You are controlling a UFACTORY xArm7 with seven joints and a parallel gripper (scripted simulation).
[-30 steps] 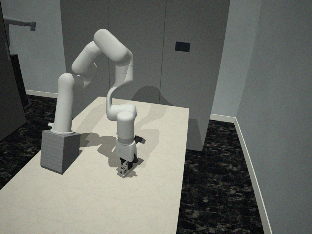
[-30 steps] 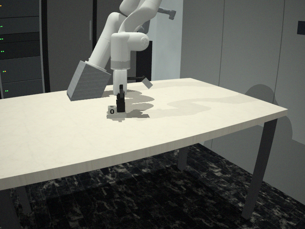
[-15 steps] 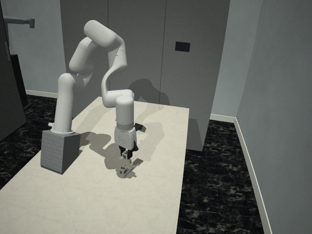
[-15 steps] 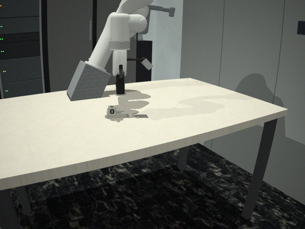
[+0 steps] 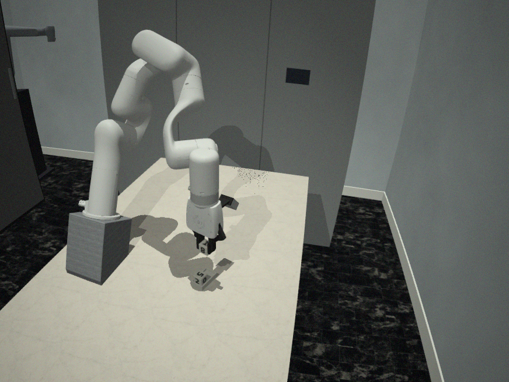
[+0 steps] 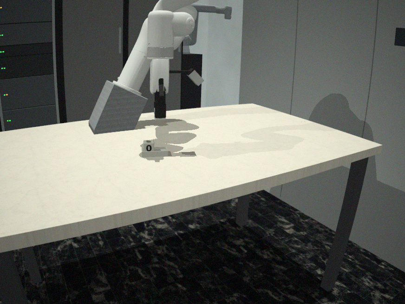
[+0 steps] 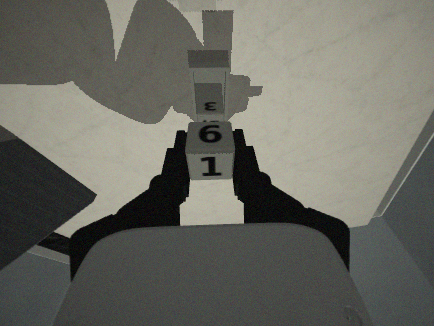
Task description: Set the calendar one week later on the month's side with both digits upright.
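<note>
The tray is 10 mm behind my hand, 10 mm to the right of it and 130 mm below it. Round my hand: digit cube 10 mm below.
</note>
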